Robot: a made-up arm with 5 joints. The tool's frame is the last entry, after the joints.
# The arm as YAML. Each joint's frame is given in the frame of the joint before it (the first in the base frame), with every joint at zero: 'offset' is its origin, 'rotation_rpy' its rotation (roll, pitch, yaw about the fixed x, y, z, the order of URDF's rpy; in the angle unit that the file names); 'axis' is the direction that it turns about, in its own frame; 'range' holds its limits. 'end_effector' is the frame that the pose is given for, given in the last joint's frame.
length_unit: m
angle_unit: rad
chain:
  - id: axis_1
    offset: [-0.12, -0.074, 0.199]
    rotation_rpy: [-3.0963, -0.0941, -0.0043]
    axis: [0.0, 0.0, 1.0]
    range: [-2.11, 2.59]
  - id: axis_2
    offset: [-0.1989, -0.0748, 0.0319]
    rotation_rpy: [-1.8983, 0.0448, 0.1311]
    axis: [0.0, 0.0, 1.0]
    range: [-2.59, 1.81]
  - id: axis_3
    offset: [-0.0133, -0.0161, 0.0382]
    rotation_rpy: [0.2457, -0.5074, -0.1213]
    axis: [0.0, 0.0, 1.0]
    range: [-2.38, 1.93]
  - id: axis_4
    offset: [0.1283, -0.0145, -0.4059]
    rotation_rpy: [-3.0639, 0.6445, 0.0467]
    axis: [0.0, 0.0, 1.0]
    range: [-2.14, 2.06]
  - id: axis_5
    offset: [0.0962, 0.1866, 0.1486]
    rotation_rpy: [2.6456, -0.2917, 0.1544]
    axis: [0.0, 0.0, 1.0]
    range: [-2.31, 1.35]
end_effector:
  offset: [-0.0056, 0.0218, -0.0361]
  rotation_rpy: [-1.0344, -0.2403, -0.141]
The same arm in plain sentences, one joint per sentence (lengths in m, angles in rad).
The arm has five revolute joints in a row. What follows holds with every joint at zero, and every direction is one of the base frame's.
The first joint is mounted 0.1200 m along -x and 0.0740 m along -y and 0.1990 m along +z from the base frame's origin and turns about the direction (0.094095, 0.044898, -0.99455), from -2.1100 to 2.5900 rad.
The second joint is mounted 0.1950 m along -x and 0.0770 m along +y and 0.0470 m along -z from the first joint and turns about the direction (-0.167703, -0.949719, 0.264405), from -2.5900 to 1.8100 rad.
The third joint is mounted 0.0180 m along -x and 0.0390 m along -y and 0.0070 m along -z from the second joint and turns about the direction (-0.614006, -0.789107, -0.0175), from -2.3800 to 1.9300 rad.
The fourth joint is mounted 0.3510 m along +x and 0.2410 m along +y and 0.0109 m along +z from the third joint and turns about the direction (0.013899, 0.999655, -0.022299), from -2.1400 to 2.0600 rad.
The fifth joint is mounted 0.1269 m along +x and 0.1431 m along +y and 0.1720 m along -z from the fourth joint and turns about the direction (0.237998, -0.834893, 0.496296), from -2.3100 to 1.3500 rad.
The tool frame, which is the frame that the pose is given for, is mounted 0.0169 m along -x and 0.0390 m along +y and 0.0010 m along +z from the fifth joint; its axes are the base frame's turned by roll 0.0000, pitch 0.0001 and yaw -0.0001 rad (as in URDF: about the fixed x, then y, then z).

